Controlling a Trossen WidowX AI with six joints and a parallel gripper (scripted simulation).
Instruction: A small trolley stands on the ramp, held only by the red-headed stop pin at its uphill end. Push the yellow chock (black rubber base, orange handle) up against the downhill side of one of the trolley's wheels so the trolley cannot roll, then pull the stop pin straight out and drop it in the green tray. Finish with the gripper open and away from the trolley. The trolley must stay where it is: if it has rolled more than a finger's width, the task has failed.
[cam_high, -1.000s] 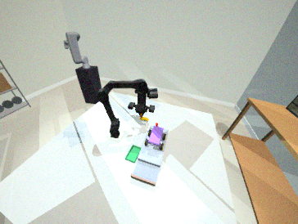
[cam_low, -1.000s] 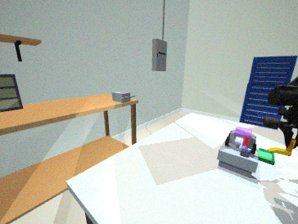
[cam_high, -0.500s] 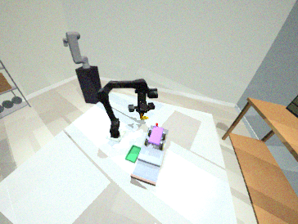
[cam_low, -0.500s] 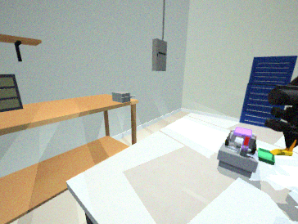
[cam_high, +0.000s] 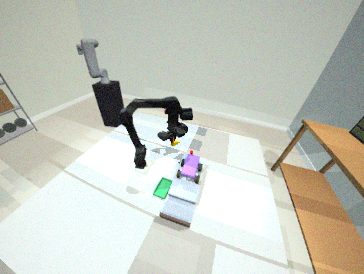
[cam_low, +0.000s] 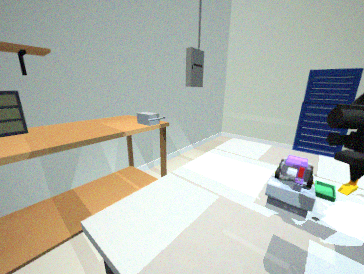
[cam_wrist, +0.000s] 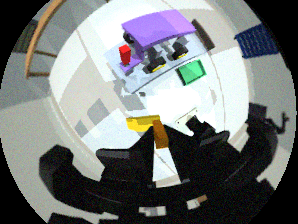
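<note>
Now: gripper tip 12 cm short of the red-headed stop pin, 5 cm above it and 4 cm to the left of it. The rest, counted from my gripper tip: chock: 2 cm to the left, 1 cm below, 1 cm ahead; then grey ramp: 15 cm to the right, 13 cm below, 12 cm ahead; then purple-topped trolley: 14 cm to the right, 12 cm ahead, 6 cm below.
</note>
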